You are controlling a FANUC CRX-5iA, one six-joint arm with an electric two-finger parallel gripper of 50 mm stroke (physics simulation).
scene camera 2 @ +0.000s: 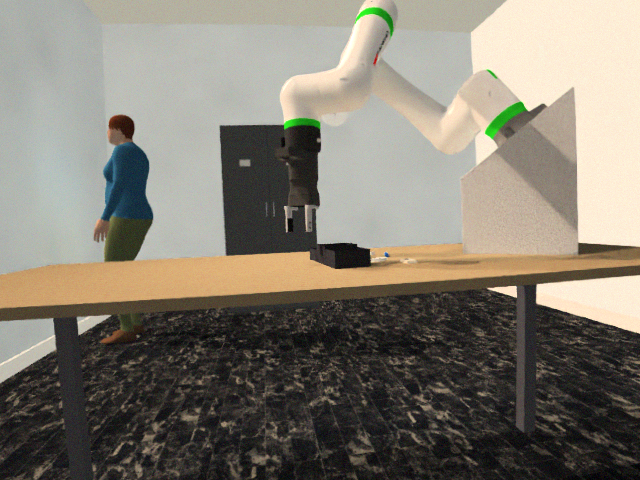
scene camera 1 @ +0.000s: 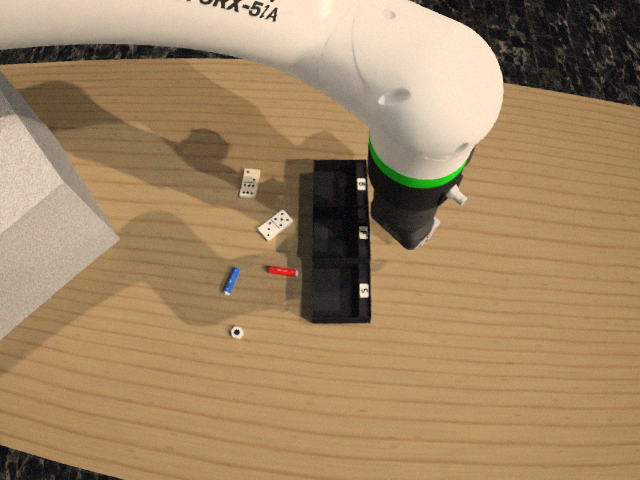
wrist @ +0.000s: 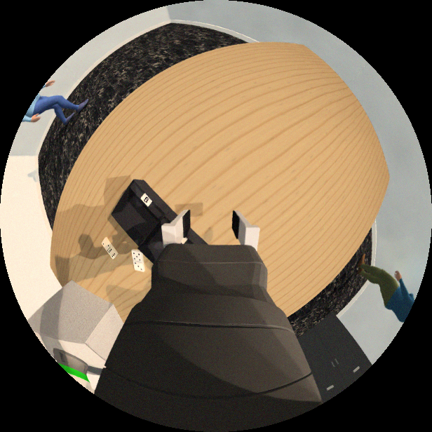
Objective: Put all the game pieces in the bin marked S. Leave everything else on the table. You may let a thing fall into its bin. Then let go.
Labels:
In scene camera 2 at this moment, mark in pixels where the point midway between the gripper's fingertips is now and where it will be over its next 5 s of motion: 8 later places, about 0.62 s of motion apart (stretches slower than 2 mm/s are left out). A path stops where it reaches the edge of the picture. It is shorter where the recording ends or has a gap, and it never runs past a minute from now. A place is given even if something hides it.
The gripper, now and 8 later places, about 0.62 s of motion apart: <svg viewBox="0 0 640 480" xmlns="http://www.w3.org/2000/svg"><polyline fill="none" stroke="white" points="298,231 259,238 259,265 256,229 323,224 384,223 385,223 385,223 385,223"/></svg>

